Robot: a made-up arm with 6 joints.
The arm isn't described. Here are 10 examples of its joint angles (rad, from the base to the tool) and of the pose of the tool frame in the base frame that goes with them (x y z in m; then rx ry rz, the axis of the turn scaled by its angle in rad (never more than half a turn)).
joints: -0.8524 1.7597 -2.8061 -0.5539 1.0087 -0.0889
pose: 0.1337 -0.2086 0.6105 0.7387 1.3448 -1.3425
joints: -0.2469 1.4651 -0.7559 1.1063 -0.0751 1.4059
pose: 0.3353 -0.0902 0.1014 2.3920 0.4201 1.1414
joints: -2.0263 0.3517 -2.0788 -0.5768 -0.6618 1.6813
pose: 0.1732 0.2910 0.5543 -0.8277 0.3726 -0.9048
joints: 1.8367 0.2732 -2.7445 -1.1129 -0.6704 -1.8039
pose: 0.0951 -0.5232 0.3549 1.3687 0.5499 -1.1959
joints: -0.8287 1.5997 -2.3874 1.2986 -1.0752 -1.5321
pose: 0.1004 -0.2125 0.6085 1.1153 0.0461 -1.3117
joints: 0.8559 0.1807 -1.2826 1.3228 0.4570 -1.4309
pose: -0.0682 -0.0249 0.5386 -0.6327 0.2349 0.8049
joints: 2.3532 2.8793 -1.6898 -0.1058 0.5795 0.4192
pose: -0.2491 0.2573 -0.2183 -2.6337 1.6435 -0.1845
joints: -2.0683 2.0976 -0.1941 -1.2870 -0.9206 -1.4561
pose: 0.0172 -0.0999 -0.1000 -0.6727 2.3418 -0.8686
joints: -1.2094 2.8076 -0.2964 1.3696 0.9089 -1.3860
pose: 0.0351 0.0870 -0.1051 -1.6900 -1.5758 -1.6720
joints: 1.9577 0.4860 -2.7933 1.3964 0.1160 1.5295
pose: 0.1697 -0.4415 0.4756 0.5102 0.7188 -1.3635
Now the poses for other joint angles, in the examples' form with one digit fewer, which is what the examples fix.
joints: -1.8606 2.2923 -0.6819 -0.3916 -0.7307 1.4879
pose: -0.051 -0.244 -0.134 2.356 0.227 -0.013
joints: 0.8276 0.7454 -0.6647 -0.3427 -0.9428 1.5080
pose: 0.143 0.189 0.355 -0.131 0.849 2.114
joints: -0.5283 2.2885 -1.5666 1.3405 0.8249 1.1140
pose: 0.426 -0.181 0.030 -2.495 -0.722 -1.396
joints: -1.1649 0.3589 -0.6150 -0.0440 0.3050 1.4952
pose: 0.075 -0.178 0.338 1.487 0.387 0.219
